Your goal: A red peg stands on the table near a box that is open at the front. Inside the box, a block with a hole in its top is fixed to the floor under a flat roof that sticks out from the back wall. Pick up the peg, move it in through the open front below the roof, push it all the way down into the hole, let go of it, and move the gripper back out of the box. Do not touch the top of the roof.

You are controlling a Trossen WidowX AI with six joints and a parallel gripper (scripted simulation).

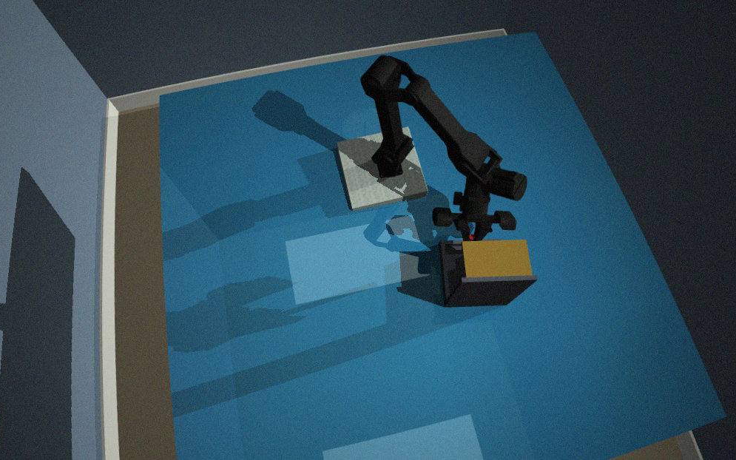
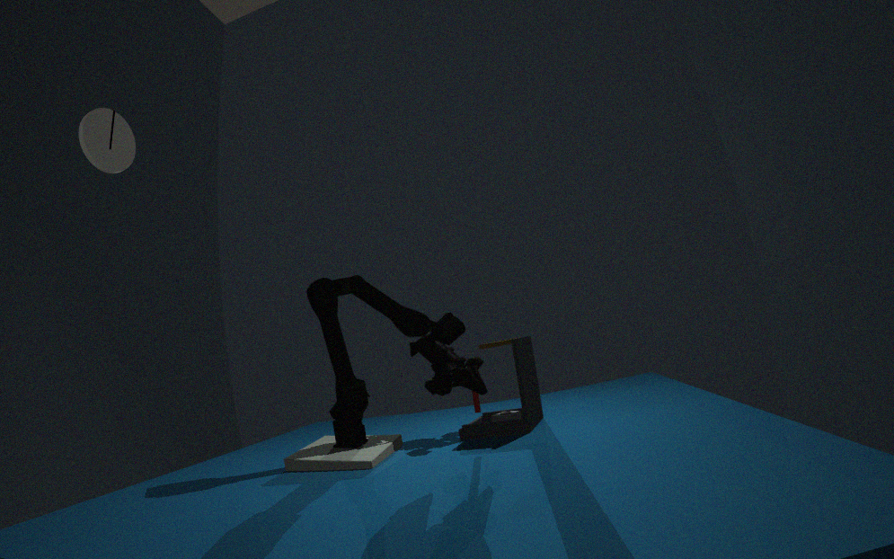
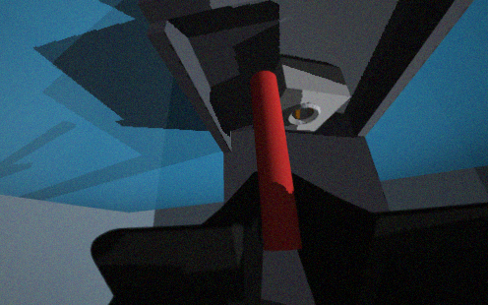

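Right now the back wall is 11 cm ahead of my gripper tip, 1 cm to the left of it and 1 cm above it. Round my gripper tip: red peg: 3 cm behind, 1 cm to the left, 1 cm below; then roof: 11 cm above, 6 cm ahead, 2 cm to the left.
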